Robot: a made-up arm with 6 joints.
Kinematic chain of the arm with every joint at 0, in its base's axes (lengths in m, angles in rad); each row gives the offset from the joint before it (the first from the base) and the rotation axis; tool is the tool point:
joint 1: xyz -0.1 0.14 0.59 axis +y
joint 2: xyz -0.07 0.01 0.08 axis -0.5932 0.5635 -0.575
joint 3: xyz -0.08 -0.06 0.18 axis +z
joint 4: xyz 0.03 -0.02 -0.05 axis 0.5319 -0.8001 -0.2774
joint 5: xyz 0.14 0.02 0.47 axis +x
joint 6: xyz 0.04 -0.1 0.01 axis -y
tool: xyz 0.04 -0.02 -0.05
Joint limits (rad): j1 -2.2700..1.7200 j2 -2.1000..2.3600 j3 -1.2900..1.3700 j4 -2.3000..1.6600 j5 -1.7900..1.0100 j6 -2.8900..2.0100
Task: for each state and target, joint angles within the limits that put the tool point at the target. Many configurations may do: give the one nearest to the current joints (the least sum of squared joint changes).
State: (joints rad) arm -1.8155 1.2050 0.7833 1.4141 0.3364 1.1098
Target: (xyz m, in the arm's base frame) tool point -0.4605 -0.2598 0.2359
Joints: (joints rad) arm -2.1790 0.7533 0.9837 1.6600 0.4015 1.1093
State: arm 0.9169 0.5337 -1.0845 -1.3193 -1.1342 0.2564
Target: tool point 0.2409 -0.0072 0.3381
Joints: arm 0.6195 0.2703 -0.5866 -1.5775 -1.0493 0.2077
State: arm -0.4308 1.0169 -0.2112 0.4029 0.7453 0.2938
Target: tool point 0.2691 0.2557 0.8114
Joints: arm -0.0461 1.0494 0.5140 -0.2941 1.0100 0.1983
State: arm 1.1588 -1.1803 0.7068 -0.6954 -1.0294 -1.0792
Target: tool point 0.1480 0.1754 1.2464
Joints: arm 1.0021 -1.1142 0.7985 -0.9294 -1.0286 -1.0682
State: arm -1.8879 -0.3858 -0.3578 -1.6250 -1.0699 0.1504
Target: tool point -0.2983 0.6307 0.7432
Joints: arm -1.5359 -0.2093 0.3568 -1.4473 -1.4032 0.2876
